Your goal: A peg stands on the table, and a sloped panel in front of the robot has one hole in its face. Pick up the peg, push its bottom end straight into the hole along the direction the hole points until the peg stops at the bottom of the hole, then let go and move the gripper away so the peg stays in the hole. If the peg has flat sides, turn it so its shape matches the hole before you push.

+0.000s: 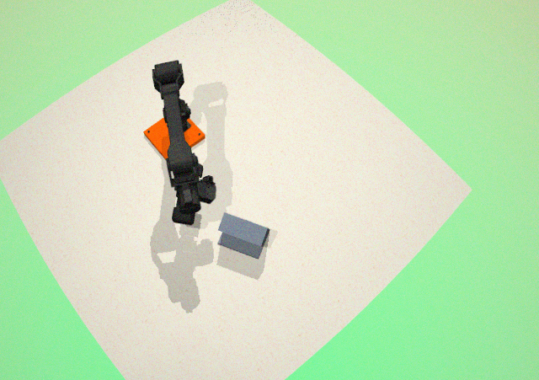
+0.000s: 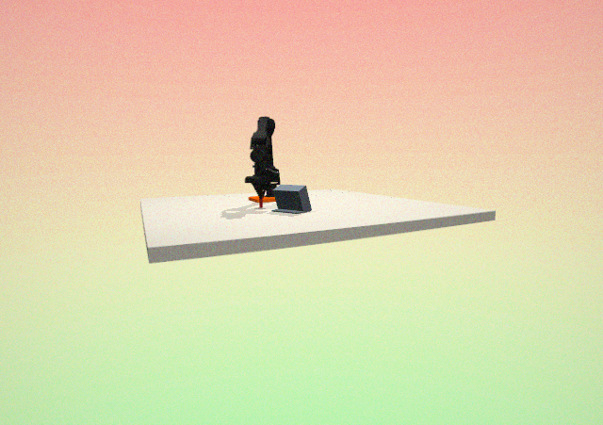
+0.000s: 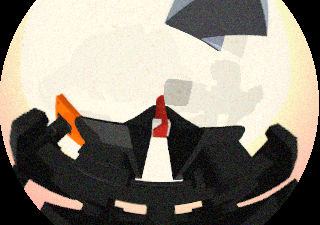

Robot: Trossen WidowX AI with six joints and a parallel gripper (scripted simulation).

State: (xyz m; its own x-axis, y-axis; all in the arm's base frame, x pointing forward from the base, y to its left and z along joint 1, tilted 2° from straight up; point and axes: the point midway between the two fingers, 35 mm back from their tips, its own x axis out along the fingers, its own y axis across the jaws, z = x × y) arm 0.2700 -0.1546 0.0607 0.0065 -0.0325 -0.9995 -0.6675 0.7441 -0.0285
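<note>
Right now the grey sloped panel is 17 cm ahead of my gripper tip, 7 cm to the left of it and 1 cm above it. Round my gripper tip: red peg 2 cm above.
</note>
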